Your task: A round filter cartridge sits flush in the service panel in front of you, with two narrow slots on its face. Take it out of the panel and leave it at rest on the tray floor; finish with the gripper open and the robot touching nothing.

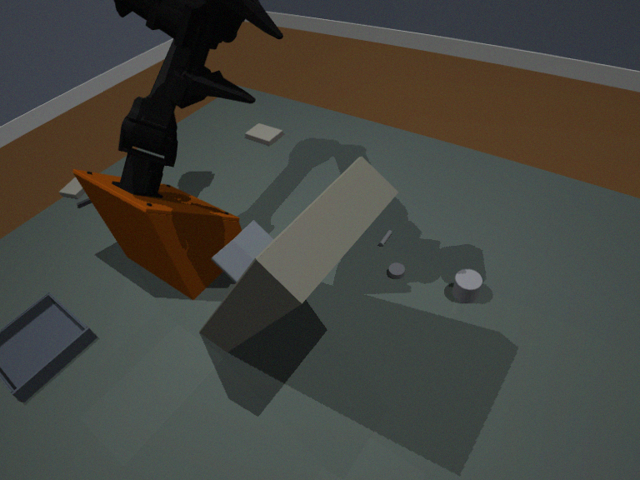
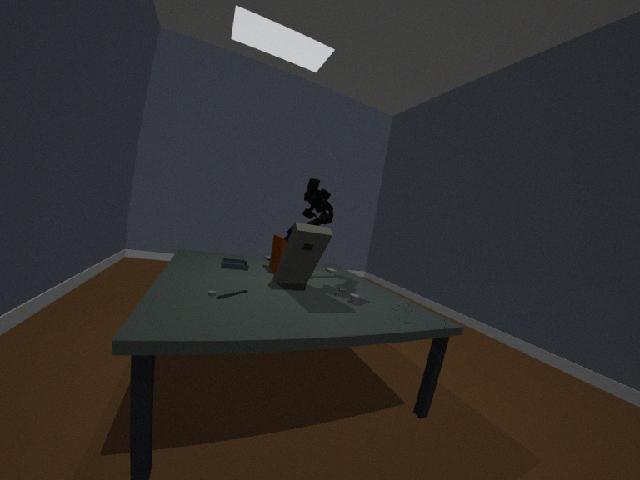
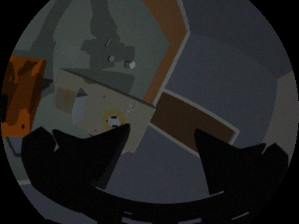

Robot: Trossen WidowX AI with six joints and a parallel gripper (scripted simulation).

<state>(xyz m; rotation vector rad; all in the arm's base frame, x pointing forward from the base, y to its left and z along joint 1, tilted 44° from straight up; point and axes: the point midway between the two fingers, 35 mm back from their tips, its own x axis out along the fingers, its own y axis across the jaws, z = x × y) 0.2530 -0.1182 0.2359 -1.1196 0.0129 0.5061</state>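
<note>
The round filter cartridge is 80 mm ahead of my gripper tip, 100 mm to the right of it and 170 mm below it. From my gripper tip the other things lie so: beige service panel: 40 mm ahead, 100 mm to the right, 240 mm below; pin: 70 mm ahead, 180 mm to the left, 410 mm below; dark tray: 360 mm behind, 360 mm to the right, 410 mm below.
</note>
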